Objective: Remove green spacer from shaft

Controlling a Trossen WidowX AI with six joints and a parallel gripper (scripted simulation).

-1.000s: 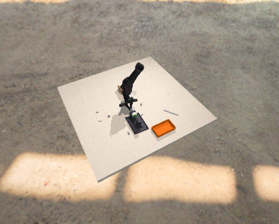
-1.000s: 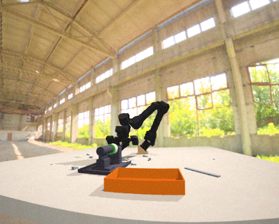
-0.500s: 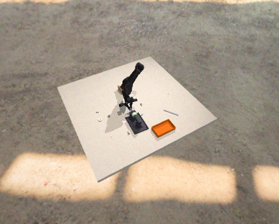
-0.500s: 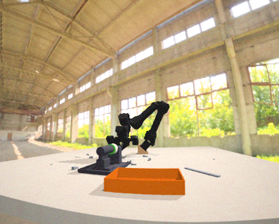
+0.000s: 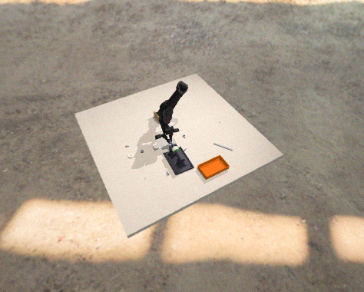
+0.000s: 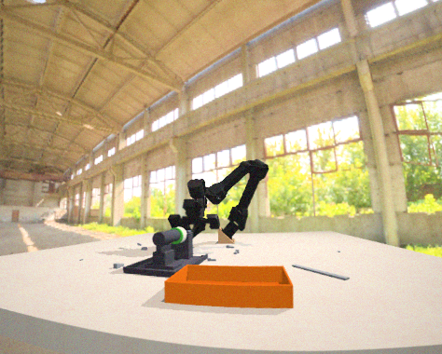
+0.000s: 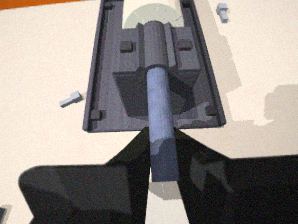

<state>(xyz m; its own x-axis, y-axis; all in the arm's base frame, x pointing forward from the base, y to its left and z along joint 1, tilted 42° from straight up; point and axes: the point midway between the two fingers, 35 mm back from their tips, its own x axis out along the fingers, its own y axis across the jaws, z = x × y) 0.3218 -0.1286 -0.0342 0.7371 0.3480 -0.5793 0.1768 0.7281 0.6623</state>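
Right now my gripper tip is 4 cm short of the grey shaft, 2 cm below it and 1 cm to the left of it. From my gripper tip the other things lie so: white spacer: 8 cm ahead, 2 cm above, 1 cm to the right; green spacer: 10 cm ahead, 2 cm to the right, 2 cm above; orange tray: 34 cm ahead, 14 cm to the left, 5 cm below.
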